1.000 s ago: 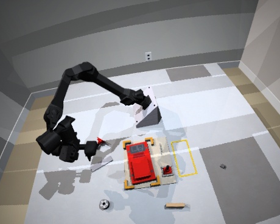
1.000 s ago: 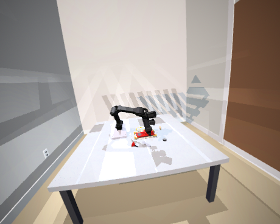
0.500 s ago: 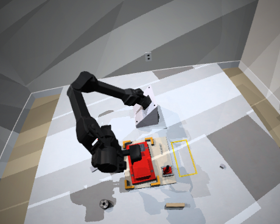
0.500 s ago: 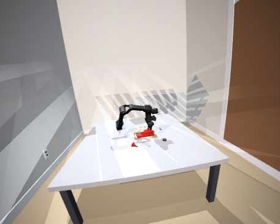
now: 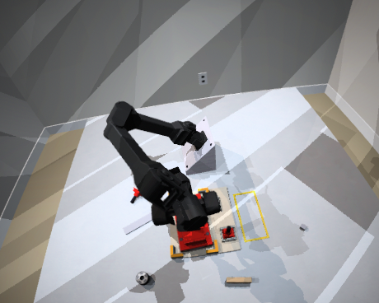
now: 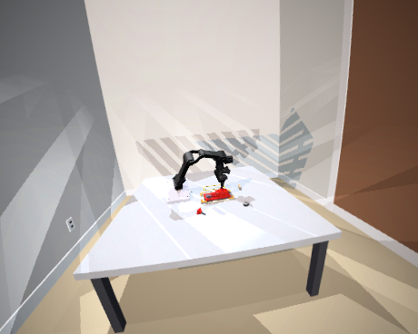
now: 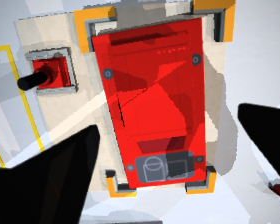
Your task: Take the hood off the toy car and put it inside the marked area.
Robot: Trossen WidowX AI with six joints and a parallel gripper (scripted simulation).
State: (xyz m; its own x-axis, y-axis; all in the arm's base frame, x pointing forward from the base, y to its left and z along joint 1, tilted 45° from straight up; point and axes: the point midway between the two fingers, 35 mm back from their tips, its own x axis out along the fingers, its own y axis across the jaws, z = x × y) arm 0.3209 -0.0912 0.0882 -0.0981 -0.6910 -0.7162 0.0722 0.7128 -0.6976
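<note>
The red hood lies 6 cm below my gripper tip. Round my gripper tip: wooden block (20 cm ahead, 9 cm to the left, 9 cm below); then grey strip (9 cm behind, 18 cm to the right, 10 cm below).
</note>
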